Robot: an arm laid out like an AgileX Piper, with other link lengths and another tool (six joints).
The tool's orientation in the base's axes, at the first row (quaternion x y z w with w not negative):
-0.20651 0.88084 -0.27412 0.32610
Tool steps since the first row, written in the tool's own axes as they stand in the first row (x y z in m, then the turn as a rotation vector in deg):
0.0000 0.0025 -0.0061 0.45 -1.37 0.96
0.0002 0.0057 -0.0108 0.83 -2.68 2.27
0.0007 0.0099 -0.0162 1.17 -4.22 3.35
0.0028 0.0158 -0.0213 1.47 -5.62 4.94
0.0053 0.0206 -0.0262 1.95 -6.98 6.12
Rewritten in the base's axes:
-0.0047 0.0040 0.0023 0.60 -1.63 0.03
-0.0086 0.0080 0.0033 1.47 -3.29 -0.17
-0.0135 0.0128 0.0039 2.26 -5.03 -0.07
-0.0195 0.0180 0.0025 3.41 -6.81 -0.35
-0.0255 0.0220 0.0015 4.13 -8.52 -0.49

